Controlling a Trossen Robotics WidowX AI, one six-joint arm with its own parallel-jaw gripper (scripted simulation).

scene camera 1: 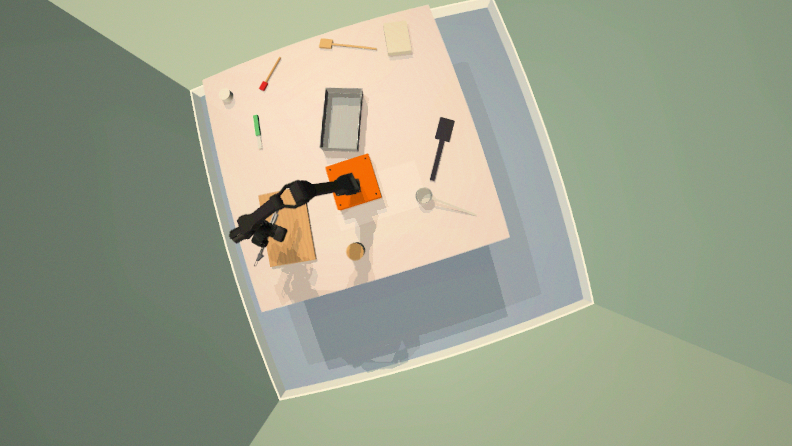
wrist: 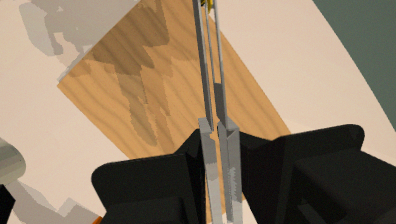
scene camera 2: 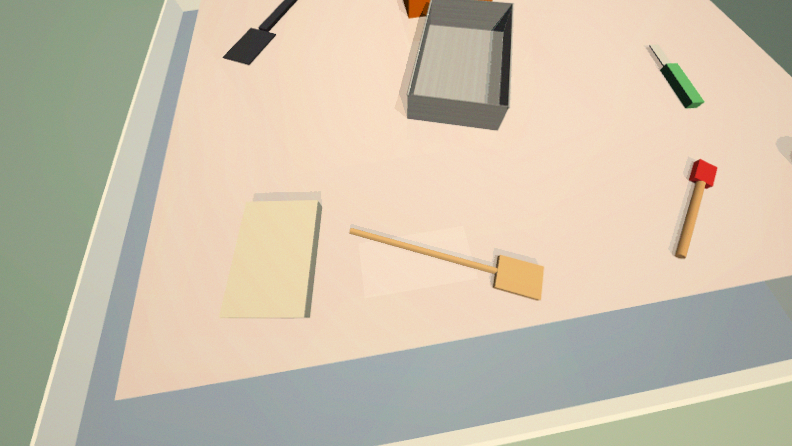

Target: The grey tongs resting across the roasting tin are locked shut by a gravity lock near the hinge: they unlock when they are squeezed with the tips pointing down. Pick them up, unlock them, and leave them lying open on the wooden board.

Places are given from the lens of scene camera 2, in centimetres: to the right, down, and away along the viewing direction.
wooden spatula [scene camera 2: 514, 276]: 17, 8, 37
green-handled tool [scene camera 2: 682, 86]: 57, -27, 50
pale block [scene camera 2: 272, 273]: -18, 7, 37
roasting tin [scene camera 2: 462, 73]: 14, -32, 55
The marked spots on the roasting tin and the pale block are 54 cm apart.
